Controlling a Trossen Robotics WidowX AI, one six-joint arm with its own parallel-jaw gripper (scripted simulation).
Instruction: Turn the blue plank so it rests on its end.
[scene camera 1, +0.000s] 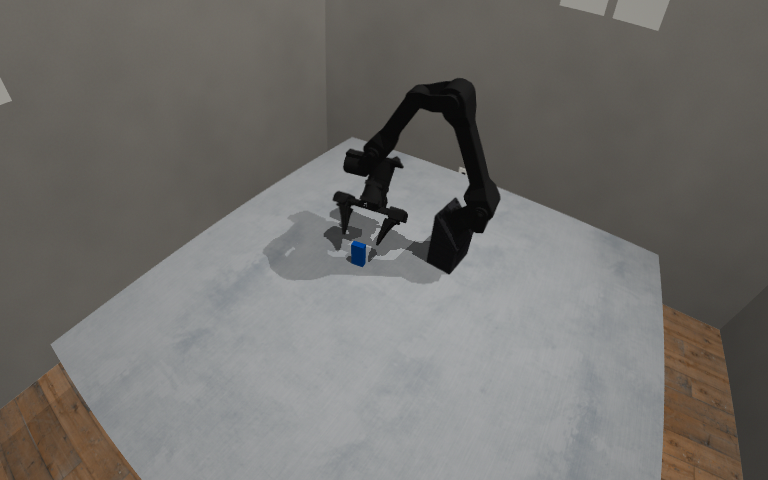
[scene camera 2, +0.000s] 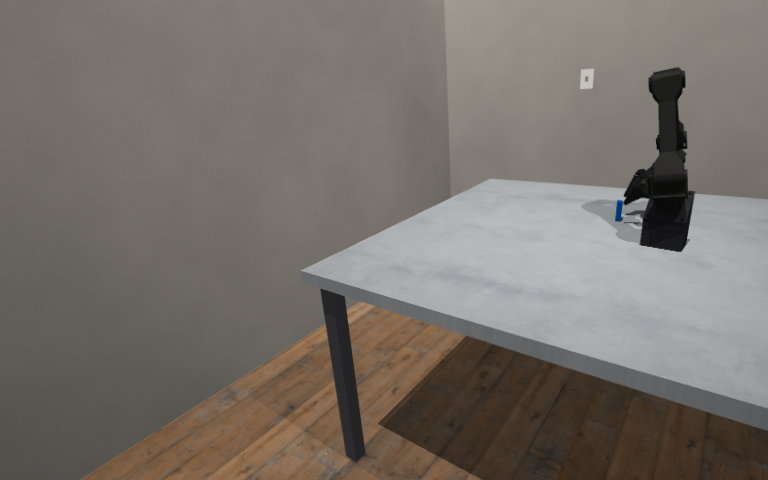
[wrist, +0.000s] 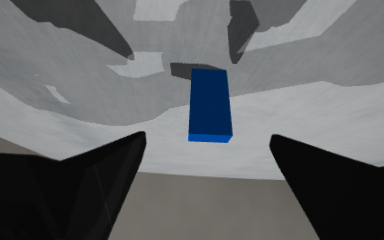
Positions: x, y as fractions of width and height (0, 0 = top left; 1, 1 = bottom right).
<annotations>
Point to a blue plank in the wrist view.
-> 0.55, 0.49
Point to my gripper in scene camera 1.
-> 0.47, 0.50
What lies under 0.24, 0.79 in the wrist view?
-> My gripper.
</annotations>
